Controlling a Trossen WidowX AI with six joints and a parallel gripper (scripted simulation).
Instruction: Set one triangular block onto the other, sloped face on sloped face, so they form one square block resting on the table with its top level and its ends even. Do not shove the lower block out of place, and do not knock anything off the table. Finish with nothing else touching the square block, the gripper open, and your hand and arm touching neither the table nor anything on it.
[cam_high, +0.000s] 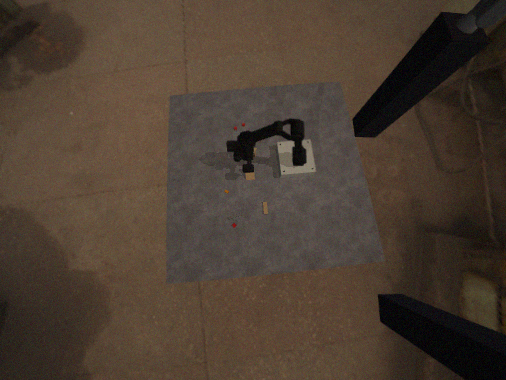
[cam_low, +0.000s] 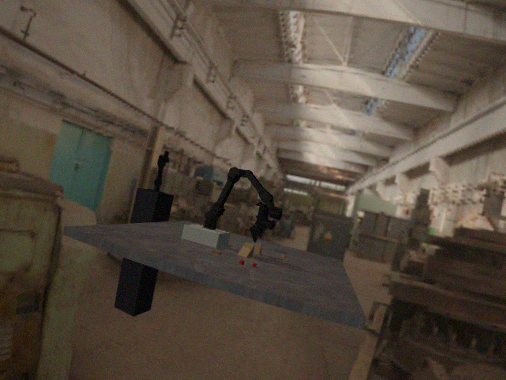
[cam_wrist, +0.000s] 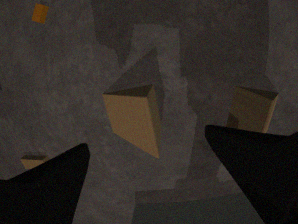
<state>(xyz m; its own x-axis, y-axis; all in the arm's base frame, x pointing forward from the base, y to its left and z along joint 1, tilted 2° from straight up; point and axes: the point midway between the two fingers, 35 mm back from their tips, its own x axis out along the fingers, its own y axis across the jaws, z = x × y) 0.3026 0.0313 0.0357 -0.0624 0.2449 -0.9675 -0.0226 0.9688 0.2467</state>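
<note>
Right now my gripper tip is 1 cm to the right of the tan triangular block and 6 cm above it. From my gripper tip the other things lie so: orange bit 14 cm ahead, 15 cm to the left, 8 cm below.
</note>
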